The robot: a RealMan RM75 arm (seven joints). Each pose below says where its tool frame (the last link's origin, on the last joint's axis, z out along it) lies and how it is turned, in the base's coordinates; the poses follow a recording.
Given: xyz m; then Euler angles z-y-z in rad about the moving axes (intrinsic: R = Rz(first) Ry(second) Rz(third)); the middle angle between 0 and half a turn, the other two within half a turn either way.
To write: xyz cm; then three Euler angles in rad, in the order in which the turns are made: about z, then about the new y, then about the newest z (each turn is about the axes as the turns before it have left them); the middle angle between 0 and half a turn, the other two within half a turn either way. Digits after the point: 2 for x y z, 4 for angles.
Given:
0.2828, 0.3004, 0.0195, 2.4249, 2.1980, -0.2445
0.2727, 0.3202, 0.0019, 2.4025, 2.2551, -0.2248
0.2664, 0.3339, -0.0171, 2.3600, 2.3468, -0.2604
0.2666, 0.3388, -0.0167, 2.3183, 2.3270, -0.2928
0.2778, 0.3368, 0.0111, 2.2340, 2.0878, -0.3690
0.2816, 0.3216, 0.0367, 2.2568, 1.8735, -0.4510
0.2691, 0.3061, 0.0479, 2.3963, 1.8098, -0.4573
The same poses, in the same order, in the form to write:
28.28, 30.04, 1.95, 2.4249, 2.1980, -0.2445
27.27, 32.02, 0.19, 2.4025, 2.2551, -0.2248
26.64, 33.39, -1.71, 2.3600, 2.3468, -0.2604
26.66, 33.88, -1.67, 2.3183, 2.3270, -0.2928
27.78, 33.68, 1.11, 2.2340, 2.0878, -0.3690
28.16, 32.16, 3.67, 2.2568, 1.8735, -0.4510
26.91, 30.61, 4.79, 2.3963, 1.8098, -0.4573

